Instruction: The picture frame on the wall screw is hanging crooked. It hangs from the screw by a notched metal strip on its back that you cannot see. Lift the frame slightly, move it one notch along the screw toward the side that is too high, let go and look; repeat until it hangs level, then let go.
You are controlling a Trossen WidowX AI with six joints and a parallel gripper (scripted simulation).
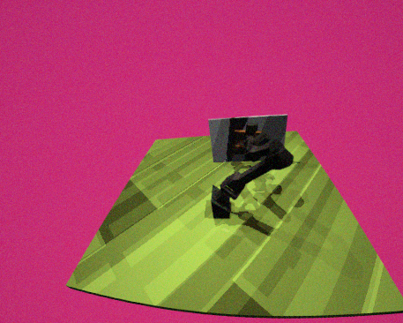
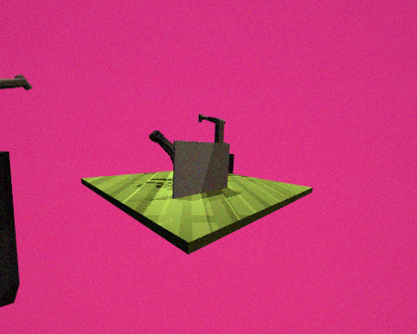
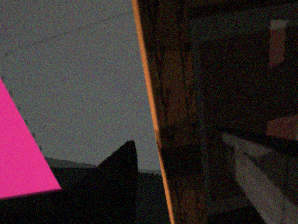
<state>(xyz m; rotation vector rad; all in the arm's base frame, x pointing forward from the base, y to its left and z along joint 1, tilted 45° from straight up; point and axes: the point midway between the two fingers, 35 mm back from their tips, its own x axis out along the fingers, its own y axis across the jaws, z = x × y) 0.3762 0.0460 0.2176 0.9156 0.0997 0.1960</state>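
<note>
The picture frame lies 10 mm to the left of my gripper tip and 50 mm below it. From my gripper tip the other things lie so: grey wall panel: 20 mm ahead, 10 mm to the left, 70 mm below.
</note>
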